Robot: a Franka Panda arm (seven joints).
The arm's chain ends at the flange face. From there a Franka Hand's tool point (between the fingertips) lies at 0.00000 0.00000 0.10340 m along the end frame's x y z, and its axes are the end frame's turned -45 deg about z.
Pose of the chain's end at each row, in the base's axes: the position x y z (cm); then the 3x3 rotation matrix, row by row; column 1 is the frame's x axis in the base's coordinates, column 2 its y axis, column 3 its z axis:
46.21, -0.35, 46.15; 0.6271, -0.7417, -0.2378; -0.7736, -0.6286, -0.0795; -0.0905, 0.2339, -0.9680
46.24, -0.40, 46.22; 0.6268, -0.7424, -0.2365; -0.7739, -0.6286, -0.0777; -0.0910, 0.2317, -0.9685
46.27, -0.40, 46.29; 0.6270, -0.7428, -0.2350; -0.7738, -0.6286, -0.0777; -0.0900, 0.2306, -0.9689
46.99, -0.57, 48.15; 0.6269, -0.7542, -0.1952; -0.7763, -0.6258, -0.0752; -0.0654, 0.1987, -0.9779
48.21, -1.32, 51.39; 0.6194, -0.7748, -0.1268; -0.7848, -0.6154, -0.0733; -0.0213, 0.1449, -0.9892
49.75, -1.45, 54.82; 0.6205, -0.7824, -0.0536; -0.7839, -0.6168, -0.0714; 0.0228, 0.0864, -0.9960
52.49, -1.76, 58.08; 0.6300, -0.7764, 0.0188; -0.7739, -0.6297, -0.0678; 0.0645, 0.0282, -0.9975
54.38, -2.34, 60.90; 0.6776, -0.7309, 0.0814; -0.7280, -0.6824, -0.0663; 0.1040, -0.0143, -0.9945
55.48, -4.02, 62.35; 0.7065, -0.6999, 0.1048; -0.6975, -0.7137, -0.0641; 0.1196, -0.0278, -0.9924
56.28, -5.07, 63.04; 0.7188, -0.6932, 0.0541; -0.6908, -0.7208, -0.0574; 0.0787, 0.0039, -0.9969
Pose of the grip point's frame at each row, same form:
43.75, -1.17, 36.14; 0.9679, -0.0810, -0.2378; -0.1025, -0.9915, -0.0795; -0.2294, 0.1014, -0.9680
43.79, -1.20, 36.21; 0.9682, -0.0817, -0.2365; -0.1027, -0.9917, -0.0777; -0.2282, 0.0995, -0.9685
43.84, -1.20, 36.27; 0.9686, -0.0819, -0.2350; -0.1027, -0.9916, -0.0777; -0.2267, 0.0994, -0.9689
44.97, -1.35, 38.04; 0.9766, -0.0900, -0.1952; -0.1064, -0.9914, -0.0752; -0.1867, 0.0943, -0.9779
46.90, -2.08, 41.16; 0.9858, -0.1099, -0.1268; -0.1198, -0.9901, -0.0733; -0.1175, 0.0874, -0.9892
49.20, -2.19, 44.52; 0.9920, -0.1145, -0.0536; -0.1182, -0.9904, -0.0714; -0.0450, 0.0772, -0.9960
52.68, -2.46, 47.77; 0.9945, -0.1035, 0.0188; -0.1020, -0.9925, -0.0678; 0.0257, 0.0655, -0.9975
55.22, -3.03, 50.62; 0.9960, -0.0377, 0.0814; -0.0322, -0.9973, -0.0663; 0.0837, 0.0634, -0.9945
56.56, -4.68, 52.09; 0.9945, 0.0047, 0.1048; 0.0115, -0.9979, -0.0641; 0.1042, 0.0649, -0.9924
56.84, -5.66, 52.73; 0.9984, 0.0181, 0.0541; 0.0212, -0.9982, -0.0574; 0.0529, 0.0584, -0.9969

